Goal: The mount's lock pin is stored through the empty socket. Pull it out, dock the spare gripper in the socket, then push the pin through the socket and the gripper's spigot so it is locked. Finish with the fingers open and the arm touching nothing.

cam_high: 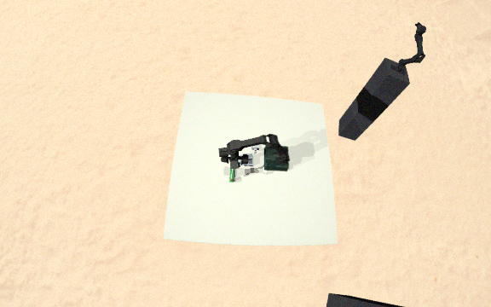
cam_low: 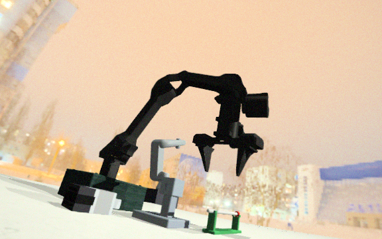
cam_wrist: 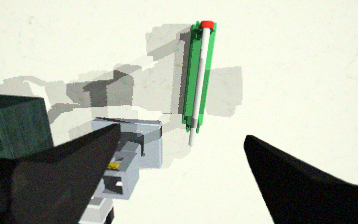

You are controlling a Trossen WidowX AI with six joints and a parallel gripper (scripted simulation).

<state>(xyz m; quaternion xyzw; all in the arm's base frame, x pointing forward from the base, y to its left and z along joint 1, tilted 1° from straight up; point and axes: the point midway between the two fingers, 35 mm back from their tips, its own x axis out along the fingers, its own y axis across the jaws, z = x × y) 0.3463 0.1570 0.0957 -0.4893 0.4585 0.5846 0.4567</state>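
My gripper tip is 24 cm to the left of the spare gripper, 11 cm past it and 11 cm above it. From my gripper tip the other things lie so: green cradle 11 cm below, 3 cm to the left, 1 cm ahead; then grey mount 10 cm to the right, 8 cm below, 7 cm behind.
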